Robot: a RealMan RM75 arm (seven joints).
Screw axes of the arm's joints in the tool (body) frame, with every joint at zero. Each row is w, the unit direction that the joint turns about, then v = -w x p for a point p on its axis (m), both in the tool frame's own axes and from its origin. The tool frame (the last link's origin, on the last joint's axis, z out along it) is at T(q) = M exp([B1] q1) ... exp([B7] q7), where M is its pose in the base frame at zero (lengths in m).
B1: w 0 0 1 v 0 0 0
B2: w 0 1 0 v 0.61 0 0
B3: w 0 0 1 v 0 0 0
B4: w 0 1 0 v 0.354 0 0
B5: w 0 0 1 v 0 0 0
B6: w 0 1 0 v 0.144 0 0
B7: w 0 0 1 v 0 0 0
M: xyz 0 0 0.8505 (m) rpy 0 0 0 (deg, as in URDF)
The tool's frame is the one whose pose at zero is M.
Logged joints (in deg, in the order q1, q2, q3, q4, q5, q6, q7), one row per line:
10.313 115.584 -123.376 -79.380 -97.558 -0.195 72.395
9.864 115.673 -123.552 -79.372 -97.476 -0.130 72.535
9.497 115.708 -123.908 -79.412 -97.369 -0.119 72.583
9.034 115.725 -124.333 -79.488 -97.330 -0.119 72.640
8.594 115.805 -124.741 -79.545 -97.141 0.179 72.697
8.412 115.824 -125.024 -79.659 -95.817 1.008 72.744
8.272 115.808 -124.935 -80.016 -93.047 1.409 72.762
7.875 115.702 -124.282 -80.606 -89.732 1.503 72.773
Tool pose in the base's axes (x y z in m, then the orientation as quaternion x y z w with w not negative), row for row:
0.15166 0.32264 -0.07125 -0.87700 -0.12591 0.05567 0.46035
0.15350 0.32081 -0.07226 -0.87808 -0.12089 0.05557 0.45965
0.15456 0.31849 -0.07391 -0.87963 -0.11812 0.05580 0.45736
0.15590 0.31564 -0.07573 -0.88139 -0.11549 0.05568 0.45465
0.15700 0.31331 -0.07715 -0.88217 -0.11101 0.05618 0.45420
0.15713 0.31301 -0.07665 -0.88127 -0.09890 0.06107 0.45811
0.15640 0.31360 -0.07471 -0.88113 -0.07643 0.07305 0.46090
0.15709 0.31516 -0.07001 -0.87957 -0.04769 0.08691 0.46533
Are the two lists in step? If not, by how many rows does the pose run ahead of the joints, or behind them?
They are in step.
